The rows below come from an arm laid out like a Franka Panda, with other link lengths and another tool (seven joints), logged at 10 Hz.
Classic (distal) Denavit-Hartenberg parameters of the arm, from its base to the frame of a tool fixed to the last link. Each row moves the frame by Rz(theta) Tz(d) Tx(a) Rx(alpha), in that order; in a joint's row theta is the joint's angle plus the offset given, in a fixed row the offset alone. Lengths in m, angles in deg.
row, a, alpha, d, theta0
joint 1, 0, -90, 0.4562, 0
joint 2, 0, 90, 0, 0
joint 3, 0.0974, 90, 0.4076, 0
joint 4, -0.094, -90, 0, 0
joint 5, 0, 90, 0.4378, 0
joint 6, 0.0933, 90, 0, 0
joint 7, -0.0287, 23.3, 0.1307, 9.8
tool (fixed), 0, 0, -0.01, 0
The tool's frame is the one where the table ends.
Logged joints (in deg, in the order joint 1, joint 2, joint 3, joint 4, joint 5, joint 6, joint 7), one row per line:
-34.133 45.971 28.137 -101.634 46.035 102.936 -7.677
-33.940 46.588 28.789 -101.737 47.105 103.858 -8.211
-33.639 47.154 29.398 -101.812 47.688 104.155 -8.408
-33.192 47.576 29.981 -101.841 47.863 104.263 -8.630
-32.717 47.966 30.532 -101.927 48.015 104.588 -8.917
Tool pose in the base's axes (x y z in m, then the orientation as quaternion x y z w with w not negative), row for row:
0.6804 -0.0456 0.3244 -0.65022 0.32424 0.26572 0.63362
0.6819 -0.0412 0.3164 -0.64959 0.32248 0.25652 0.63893
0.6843 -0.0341 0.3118 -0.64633 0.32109 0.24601 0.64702
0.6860 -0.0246 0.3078 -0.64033 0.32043 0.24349 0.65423
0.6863 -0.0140 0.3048 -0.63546 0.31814 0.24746 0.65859
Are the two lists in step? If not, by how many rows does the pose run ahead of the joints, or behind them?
The pose runs 2 rows behind the joints: the pose in row i belongs to the joints in row i - 2.
